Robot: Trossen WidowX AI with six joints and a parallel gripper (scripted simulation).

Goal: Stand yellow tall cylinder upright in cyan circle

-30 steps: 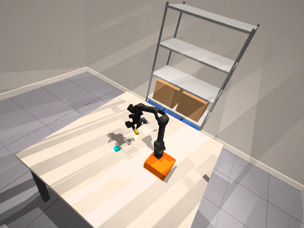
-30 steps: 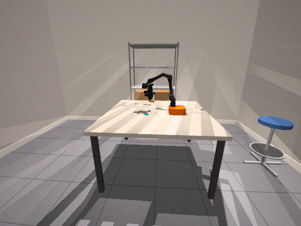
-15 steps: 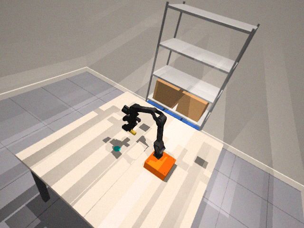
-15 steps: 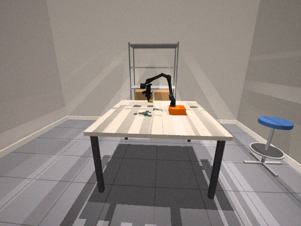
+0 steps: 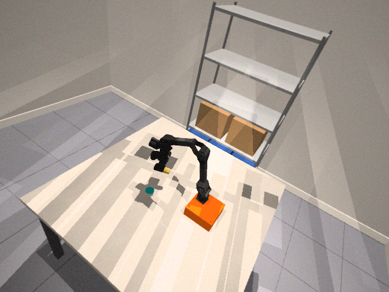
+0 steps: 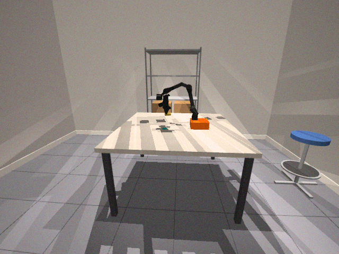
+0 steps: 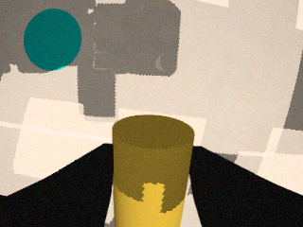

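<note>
The yellow tall cylinder is 2 cm behind my gripper tip and 1 cm to the right of it. Also, from my gripper tip: cyan circle (14 cm below, 10 cm to the left, 1 cm behind).
</note>
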